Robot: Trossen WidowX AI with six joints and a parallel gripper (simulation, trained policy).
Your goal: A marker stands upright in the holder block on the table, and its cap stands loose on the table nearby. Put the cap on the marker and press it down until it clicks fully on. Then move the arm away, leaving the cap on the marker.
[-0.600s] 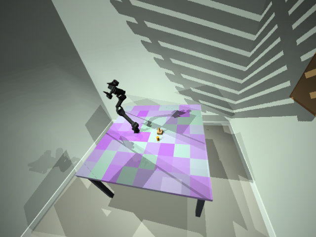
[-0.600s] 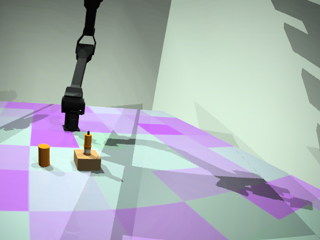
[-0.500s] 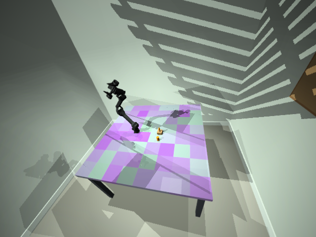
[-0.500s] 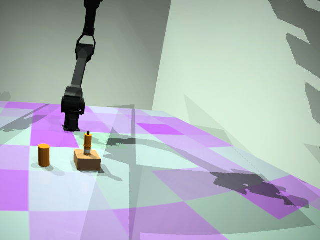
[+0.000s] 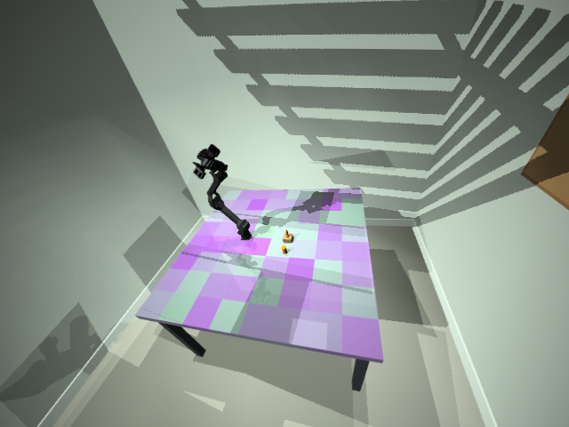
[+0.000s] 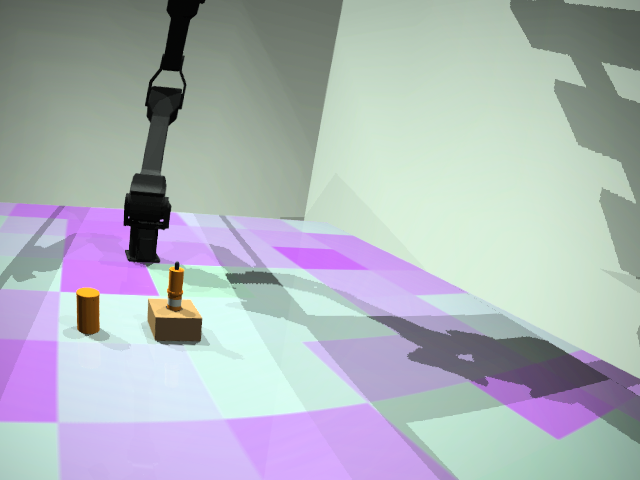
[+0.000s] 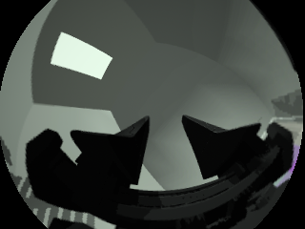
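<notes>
The orange cap lies 670 mm below my gripper tip, 340 mm ahead of it and 20 mm to the left of it. The rest, counted from my gripper tip: tan holder block: 680 mm below, 340 mm ahead, 140 mm to the left.
</notes>
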